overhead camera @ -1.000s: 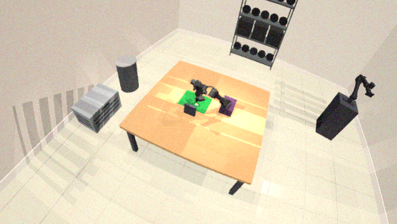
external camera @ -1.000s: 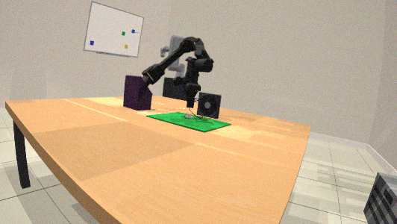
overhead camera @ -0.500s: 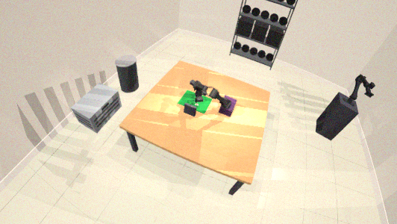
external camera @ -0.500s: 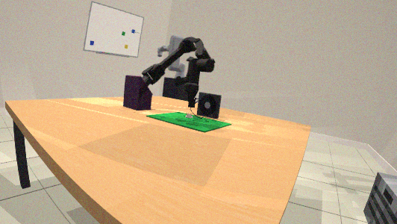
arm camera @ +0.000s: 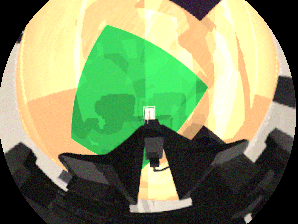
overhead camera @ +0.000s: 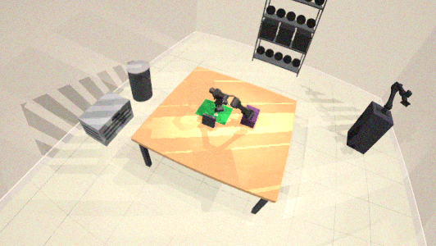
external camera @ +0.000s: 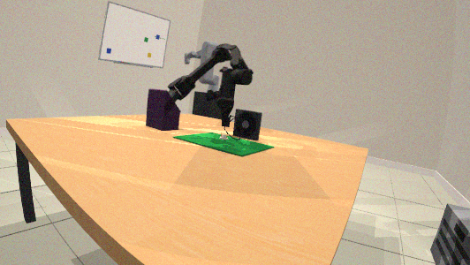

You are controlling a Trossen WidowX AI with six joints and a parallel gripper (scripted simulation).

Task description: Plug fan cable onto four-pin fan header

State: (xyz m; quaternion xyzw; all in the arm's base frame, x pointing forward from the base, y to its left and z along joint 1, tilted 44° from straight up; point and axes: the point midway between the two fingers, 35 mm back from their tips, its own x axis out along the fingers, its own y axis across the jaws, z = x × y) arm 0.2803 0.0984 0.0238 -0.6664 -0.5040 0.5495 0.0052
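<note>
The green board lies 50 mm ahead of my gripper tip, 30 mm to the right of it and 80 mm below it. Round my gripper tip: black square fan: 150 mm to the left, 10 mm below; then dark fan plug: 10 mm ahead, 10 mm to the left, 10 mm above.
</note>
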